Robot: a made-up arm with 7 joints.
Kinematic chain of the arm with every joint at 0, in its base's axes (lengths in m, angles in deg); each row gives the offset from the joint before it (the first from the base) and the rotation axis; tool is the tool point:
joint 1: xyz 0 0 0.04 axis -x
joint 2: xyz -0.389 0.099 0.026 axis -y
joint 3: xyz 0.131 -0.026 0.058 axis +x
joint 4: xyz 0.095 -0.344 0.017 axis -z
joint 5: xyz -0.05 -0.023 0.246 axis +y
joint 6: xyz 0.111 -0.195 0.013 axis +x
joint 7: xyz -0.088 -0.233 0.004 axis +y
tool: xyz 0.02 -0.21 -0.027
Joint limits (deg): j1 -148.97..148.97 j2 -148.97..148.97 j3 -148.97..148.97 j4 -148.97..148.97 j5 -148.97..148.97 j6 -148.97..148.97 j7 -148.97..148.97
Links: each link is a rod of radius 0.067 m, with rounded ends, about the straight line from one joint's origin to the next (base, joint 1, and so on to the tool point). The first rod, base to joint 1, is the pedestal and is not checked.
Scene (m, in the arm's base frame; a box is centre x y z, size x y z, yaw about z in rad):
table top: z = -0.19
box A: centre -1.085 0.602 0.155 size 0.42 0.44 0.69 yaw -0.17
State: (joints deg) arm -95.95 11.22 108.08 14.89 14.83 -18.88 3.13
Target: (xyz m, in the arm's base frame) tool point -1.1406 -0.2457 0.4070
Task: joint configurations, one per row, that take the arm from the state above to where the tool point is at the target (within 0.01 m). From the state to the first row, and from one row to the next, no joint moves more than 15 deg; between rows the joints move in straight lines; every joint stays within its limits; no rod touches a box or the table.
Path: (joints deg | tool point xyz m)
1: -104.76 1.03 115.02 23.47 23.89 -15.29 -4.75 | -0.3725 0.8547 0.4355
2: -113.56 -9.16 121.97 32.05 32.95 -11.71 -12.64 | -0.6191 0.6447 0.6464
3: -119.42 -22.35 124.88 35.21 28.41 -10.07 -8.25 | -0.8352 0.4529 0.6817
4: -125.29 -35.54 127.78 38.38 23.87 -8.44 -3.86 | -1.0008 0.2211 0.6513
5: -131.15 -48.73 130.69 41.54 19.34 -6.80 0.53 | -1.1042 -0.0210 0.5562
6: -137.01 -61.92 133.60 44.70 14.80 -5.16 4.92 | -1.1406 -0.2456 0.4071

